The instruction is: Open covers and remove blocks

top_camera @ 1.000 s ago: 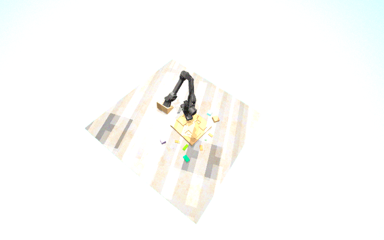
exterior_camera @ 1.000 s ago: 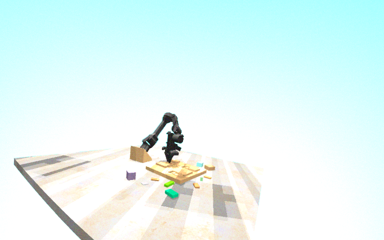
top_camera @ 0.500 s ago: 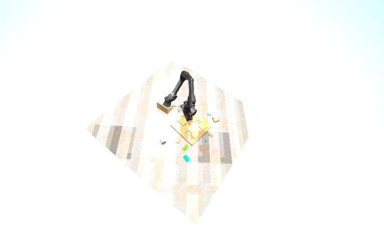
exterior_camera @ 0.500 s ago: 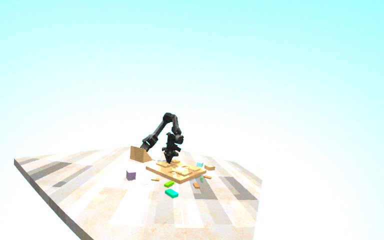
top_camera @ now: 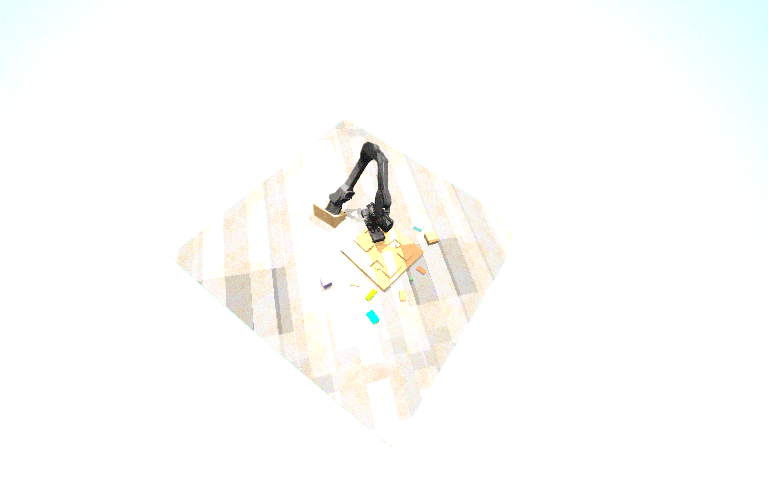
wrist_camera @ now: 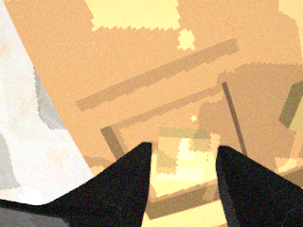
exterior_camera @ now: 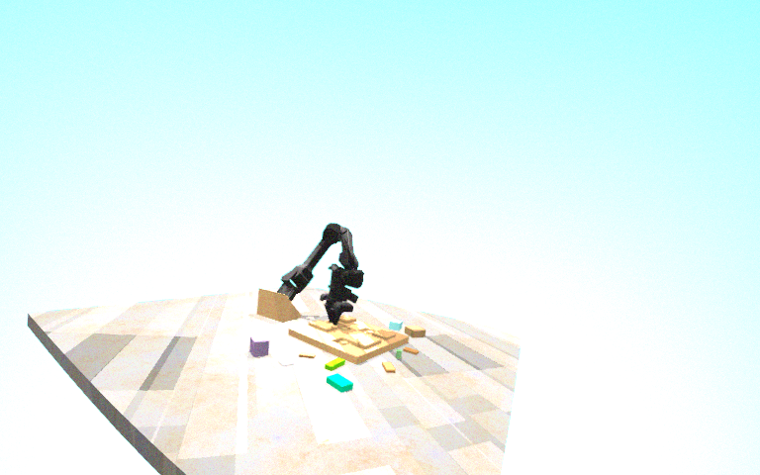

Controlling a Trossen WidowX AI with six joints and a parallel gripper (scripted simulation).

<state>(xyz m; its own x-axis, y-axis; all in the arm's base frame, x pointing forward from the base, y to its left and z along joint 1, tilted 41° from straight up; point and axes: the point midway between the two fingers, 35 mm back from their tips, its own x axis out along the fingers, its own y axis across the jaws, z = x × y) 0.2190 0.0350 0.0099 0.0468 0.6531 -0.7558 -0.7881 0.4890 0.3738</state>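
Now: gripper tip 10 cm short of the tan puzzle board and 3 cm to the left of it. The rest, counted from my gripper tip: light cyan block: 19 cm to the left, 18 cm ahead; purple cube: 34 cm to the right, 4 cm behind, 1 cm above; bright green bar: 28 cm to the right, 17 cm ahead, 1 cm below.
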